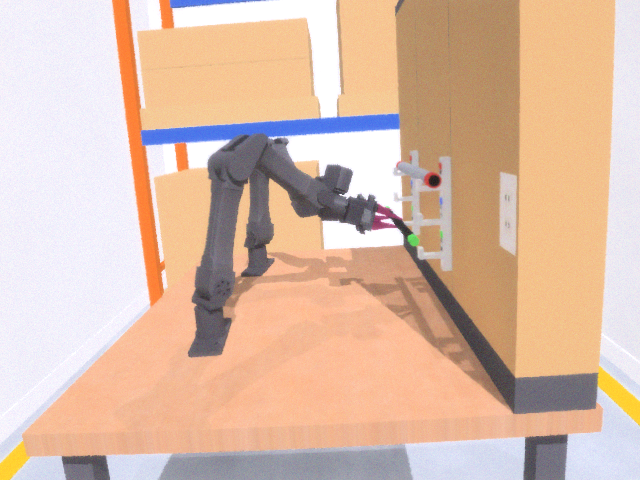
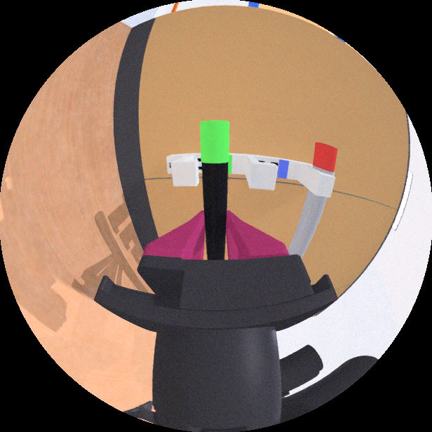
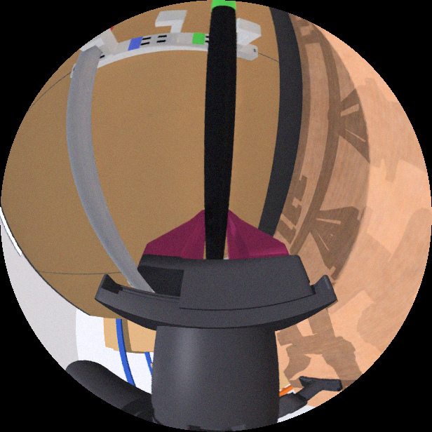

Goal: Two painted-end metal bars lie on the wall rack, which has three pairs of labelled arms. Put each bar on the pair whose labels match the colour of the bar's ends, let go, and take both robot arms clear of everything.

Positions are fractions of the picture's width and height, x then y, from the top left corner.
Labels:
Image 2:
left gripper: 0.50, 0.50
tan wall: 0.65, 0.21

